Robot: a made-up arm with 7 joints. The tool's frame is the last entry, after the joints. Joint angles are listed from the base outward.
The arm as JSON. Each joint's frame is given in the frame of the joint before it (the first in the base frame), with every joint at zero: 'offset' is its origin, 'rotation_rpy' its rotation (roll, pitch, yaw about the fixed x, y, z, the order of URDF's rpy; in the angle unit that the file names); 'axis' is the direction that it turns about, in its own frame. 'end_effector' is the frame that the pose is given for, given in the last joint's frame.
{
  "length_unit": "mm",
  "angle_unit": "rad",
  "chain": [
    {
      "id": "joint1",
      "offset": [
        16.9,
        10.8,
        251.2
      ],
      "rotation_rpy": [
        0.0,
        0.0,
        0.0
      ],
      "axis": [
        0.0,
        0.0,
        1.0
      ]
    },
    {
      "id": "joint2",
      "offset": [
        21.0,
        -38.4,
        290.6
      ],
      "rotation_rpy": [
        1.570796,
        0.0,
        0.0
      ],
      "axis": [
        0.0,
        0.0,
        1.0
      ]
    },
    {
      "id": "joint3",
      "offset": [
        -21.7,
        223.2,
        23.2
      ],
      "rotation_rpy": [
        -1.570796,
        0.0,
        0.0
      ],
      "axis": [
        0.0,
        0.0,
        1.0
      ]
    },
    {
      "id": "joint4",
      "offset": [
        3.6,
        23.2,
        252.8
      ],
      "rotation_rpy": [
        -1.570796,
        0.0,
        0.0
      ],
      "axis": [
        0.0,
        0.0,
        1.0
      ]
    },
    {
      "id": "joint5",
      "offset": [
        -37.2,
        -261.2,
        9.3
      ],
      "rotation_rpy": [
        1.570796,
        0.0,
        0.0
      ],
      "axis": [
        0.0,
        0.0,
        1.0
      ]
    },
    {
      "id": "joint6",
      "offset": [
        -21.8,
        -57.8,
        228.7
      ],
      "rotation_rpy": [
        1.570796,
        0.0,
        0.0
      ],
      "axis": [
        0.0,
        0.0,
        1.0
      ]
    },
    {
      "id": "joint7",
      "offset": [
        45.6,
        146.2,
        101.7
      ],
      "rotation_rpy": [
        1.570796,
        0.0,
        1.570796
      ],
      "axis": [
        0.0,
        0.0,
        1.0
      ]
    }
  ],
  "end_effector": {
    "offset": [
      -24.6,
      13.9,
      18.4
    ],
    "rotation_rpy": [
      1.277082,
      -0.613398,
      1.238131
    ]
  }
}
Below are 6 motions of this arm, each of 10 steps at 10 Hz.
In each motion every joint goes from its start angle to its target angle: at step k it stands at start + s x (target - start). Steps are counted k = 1, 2, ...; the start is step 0. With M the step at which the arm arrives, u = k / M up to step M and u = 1 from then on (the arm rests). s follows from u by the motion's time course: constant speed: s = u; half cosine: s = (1 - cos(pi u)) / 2; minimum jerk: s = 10 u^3 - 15 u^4 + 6 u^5.
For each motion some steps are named. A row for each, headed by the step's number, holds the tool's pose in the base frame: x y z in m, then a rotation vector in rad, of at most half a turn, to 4 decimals.
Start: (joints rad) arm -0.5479 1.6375 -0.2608 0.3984 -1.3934 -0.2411 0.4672
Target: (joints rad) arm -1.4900 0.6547 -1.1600 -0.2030 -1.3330 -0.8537 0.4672
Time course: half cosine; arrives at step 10
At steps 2, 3, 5, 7, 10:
2: -0.9208 0.5360 0.5517 1.7857 -0.2232 -2.2600
3: -0.8477 0.6338 0.6219 1.9189 -0.1788 -2.3238
5: -0.5572 0.8363 0.8182 -1.9986 0.1786 2.0715
7: -0.1720 0.8721 1.0230 -1.8638 0.3478 1.6143
10: 0.0939 0.7597 1.1559 -1.7136 0.5263 1.3160

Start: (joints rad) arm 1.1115 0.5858 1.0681 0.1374 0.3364 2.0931 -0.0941
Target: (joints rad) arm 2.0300 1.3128 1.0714 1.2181 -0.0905 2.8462 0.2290
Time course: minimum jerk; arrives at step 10
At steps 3, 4, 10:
3: -0.0042 -0.5051 1.3673 2.1726 -0.3422 0.9326
4: -0.0023 -0.5527 1.3093 2.2746 -0.3154 1.0333
10: 0.1714 -0.6538 0.9686 -2.7734 0.2805 -1.2646

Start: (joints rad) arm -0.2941 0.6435 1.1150 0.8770 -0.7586 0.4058 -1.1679
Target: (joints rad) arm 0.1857 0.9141 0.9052 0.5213 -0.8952 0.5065 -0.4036
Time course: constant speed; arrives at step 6
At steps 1, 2, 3, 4, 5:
1: -0.4097 0.3157 1.4952 -1.9521 -1.3590 -1.1749
2: -0.5036 0.2494 1.4762 -1.6860 -1.3809 -1.2689
3: -0.5886 0.1712 1.4490 -1.4112 -1.3930 -1.3282
4: -0.6626 0.0826 1.4136 -1.1320 -1.3946 -1.3552
5: -0.7238 -0.0146 1.3705 -0.8521 -1.3854 -1.3525

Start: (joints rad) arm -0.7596 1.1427 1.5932 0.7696 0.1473 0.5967 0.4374
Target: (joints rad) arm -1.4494 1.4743 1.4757 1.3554 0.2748 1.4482 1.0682
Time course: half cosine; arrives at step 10
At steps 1, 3, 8, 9, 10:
1: -0.3146 0.8252 1.0243 -1.0524 -0.5592 -0.2285
3: -0.1798 0.8732 0.9700 -0.9920 -0.4656 -0.3388
8: 0.3300 0.7833 0.7998 -0.6888 -0.2316 -0.7464
9: 0.3713 0.7534 0.7865 -0.6551 -0.2209 -0.7841
10: 0.3848 0.7425 0.7821 -0.6436 -0.2177 -0.7969

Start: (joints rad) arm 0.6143 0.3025 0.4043 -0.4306 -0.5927 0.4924 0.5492
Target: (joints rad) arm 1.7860 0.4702 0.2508 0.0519 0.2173 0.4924 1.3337
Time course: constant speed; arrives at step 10
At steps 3, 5, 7, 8, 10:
3: -0.0977 -0.6038 1.4373 0.8996 -0.2405 0.2217
5: 0.0319 -0.5816 1.4712 0.8868 -0.0289 0.6624
7: 0.1467 -0.5313 1.5003 0.8227 0.2088 1.0915
8: 0.1968 -0.4974 1.5130 0.7681 0.3356 1.2999
10: 0.2798 -0.4158 1.5346 0.6062 0.6009 1.7000

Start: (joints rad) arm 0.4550 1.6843 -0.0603 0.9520 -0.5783 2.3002 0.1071
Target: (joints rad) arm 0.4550 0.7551 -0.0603 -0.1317 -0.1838 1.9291 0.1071
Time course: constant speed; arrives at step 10
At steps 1, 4, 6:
1: -0.7969 -0.5060 0.6751 1.4103 -2.3635 -1.3766
4: -0.7927 -0.5210 0.7982 1.4747 -2.2616 -1.2733
6: -0.7710 -0.5214 0.8781 1.5050 -2.2013 -1.1926

